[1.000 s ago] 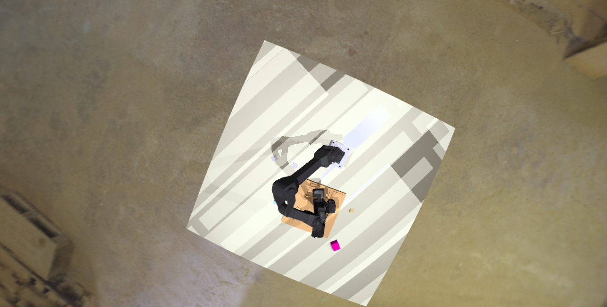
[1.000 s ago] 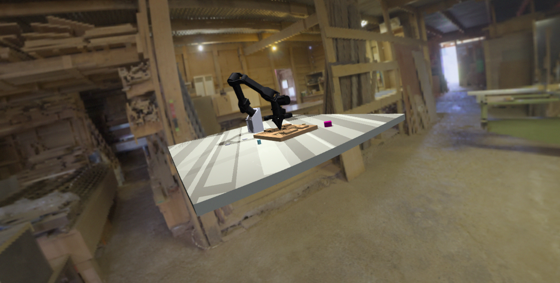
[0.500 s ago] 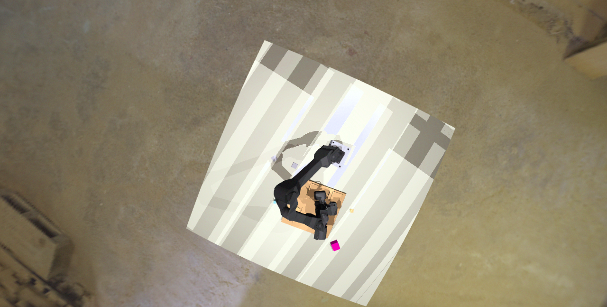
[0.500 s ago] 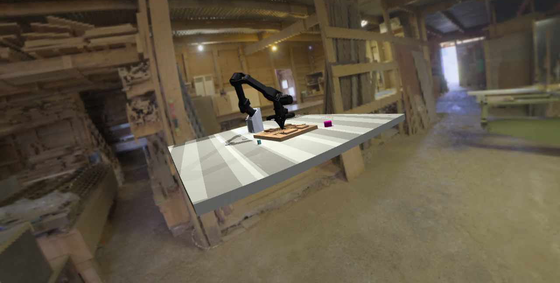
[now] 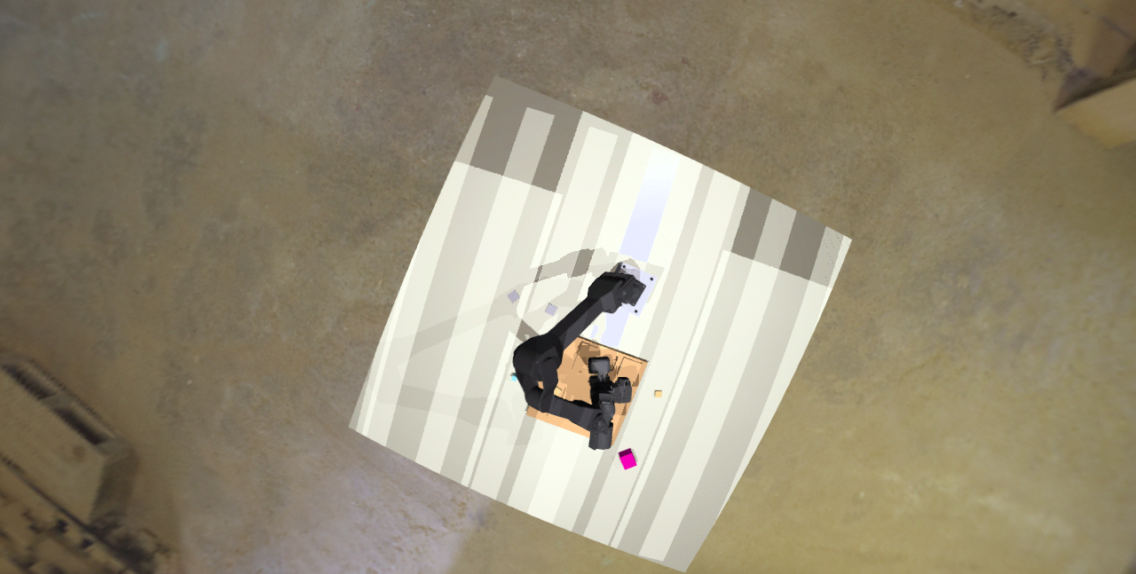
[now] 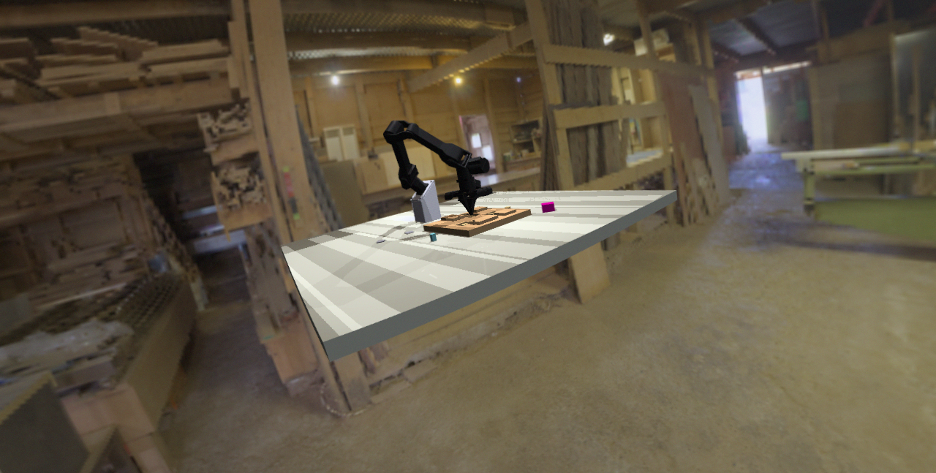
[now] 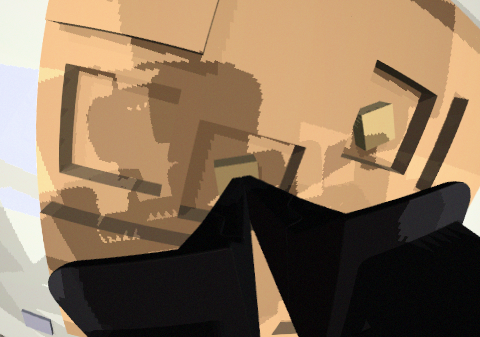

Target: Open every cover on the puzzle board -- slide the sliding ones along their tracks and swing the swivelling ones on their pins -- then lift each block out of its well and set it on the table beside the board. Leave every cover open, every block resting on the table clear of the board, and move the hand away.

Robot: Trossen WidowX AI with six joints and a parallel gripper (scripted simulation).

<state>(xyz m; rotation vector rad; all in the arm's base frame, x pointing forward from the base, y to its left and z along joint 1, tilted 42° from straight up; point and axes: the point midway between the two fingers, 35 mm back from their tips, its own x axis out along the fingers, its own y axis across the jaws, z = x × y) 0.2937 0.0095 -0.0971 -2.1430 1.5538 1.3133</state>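
My gripper tip is now 40 mm short of the tan wooden puzzle board. From my gripper tip the other things lie so: teal block (130 mm ahead, 230 mm to the right, 10 mm below); magenta block (200 mm ahead, 220 mm to the left, 10 mm below).
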